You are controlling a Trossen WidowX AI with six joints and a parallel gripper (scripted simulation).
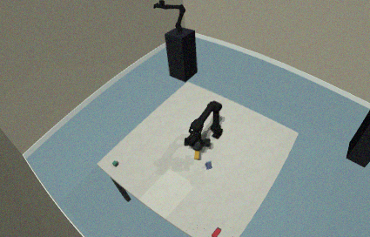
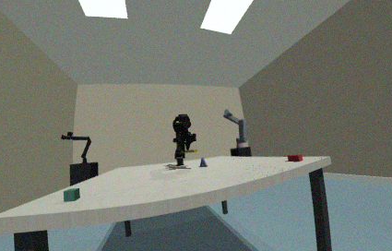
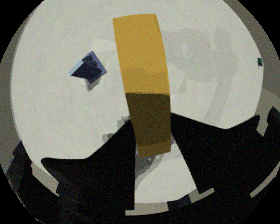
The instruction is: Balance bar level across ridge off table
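My gripper tip is 20 mm short of the yellow bar and 10 mm to the right of it. From my gripper tip the other things lie so: green block: 460 mm ahead, 500 mm to the right, 110 mm below; then red block: 460 mm ahead, 500 mm to the left, 110 mm below.
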